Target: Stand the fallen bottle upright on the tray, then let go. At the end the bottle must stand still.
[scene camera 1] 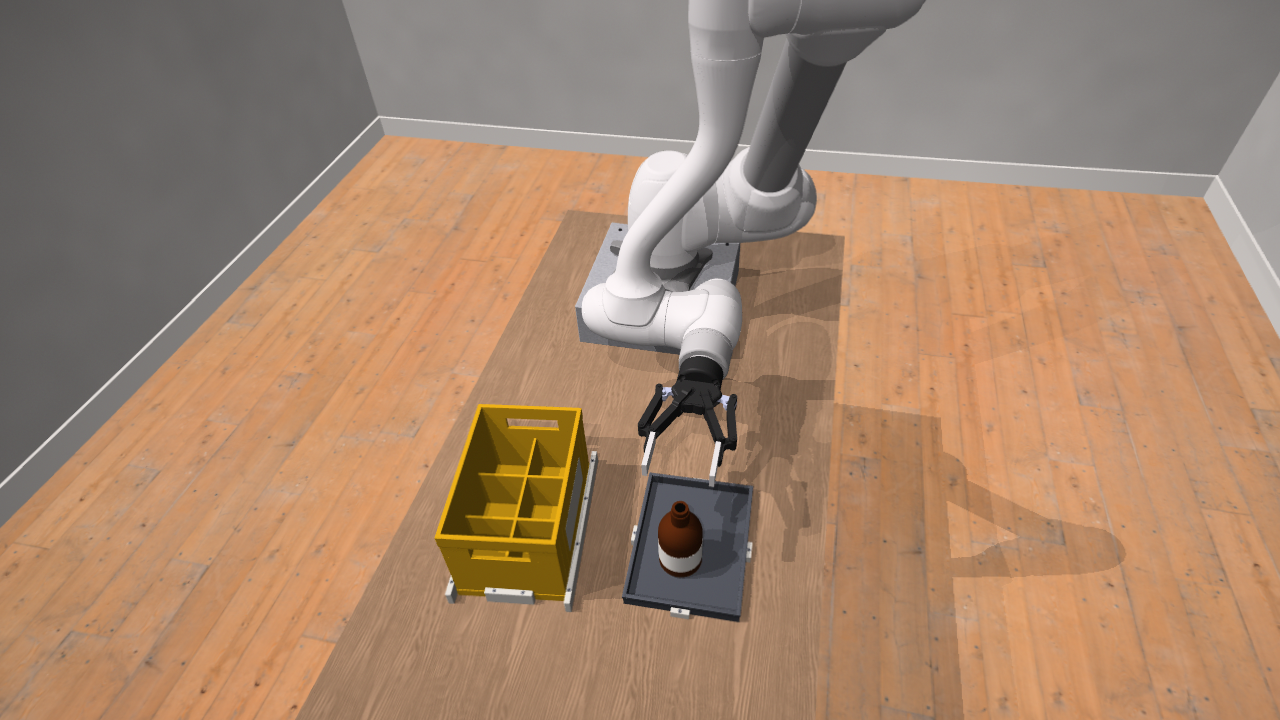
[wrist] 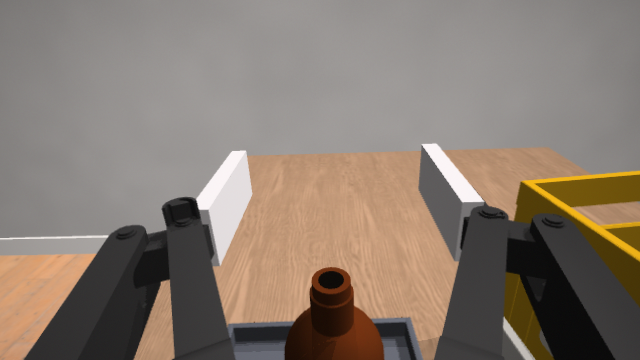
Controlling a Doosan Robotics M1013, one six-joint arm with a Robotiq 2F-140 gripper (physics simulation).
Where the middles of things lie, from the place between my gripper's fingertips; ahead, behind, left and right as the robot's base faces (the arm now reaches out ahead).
Scene:
Right now my hand is 160 mm above the brown bottle (scene camera 1: 680,534). From my hand the other things lie so: dark grey tray (scene camera 1: 715,590): 30 mm behind, 10 mm to the left, 230 mm below; pale rail (scene camera 1: 580,536): 10 mm ahead, 180 mm to the right, 220 mm below; yellow crate (scene camera 1: 510,521): 40 mm ahead, 270 mm to the right, 150 mm below.

